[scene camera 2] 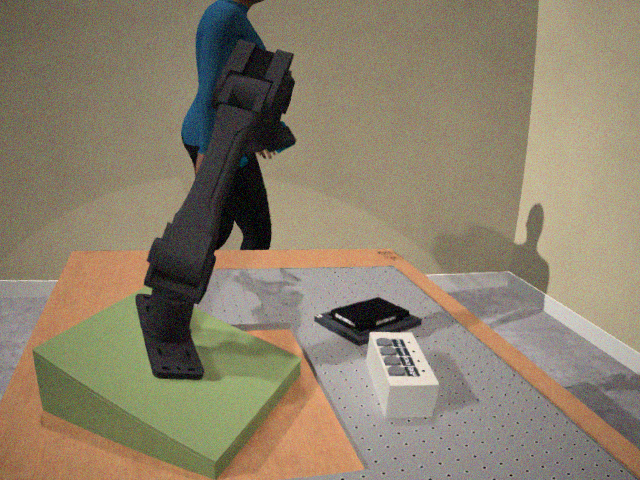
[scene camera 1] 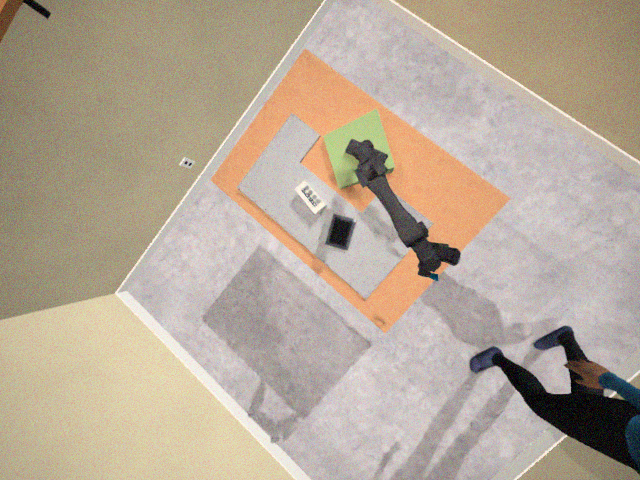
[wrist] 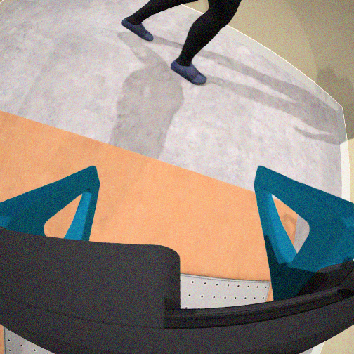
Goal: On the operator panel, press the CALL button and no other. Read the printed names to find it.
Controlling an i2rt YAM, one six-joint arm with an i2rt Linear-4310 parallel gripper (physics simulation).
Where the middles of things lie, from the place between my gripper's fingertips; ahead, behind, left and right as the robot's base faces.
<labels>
The black well plate [scene camera 2: 375, 313] is 70 mm ahead of my hand, 430 mm to the right of it and 220 mm below it. From my hand the other things lie so: operator panel [scene camera 2: 414, 395]: 10 mm behind, 650 mm to the right, 210 mm below.
</labels>
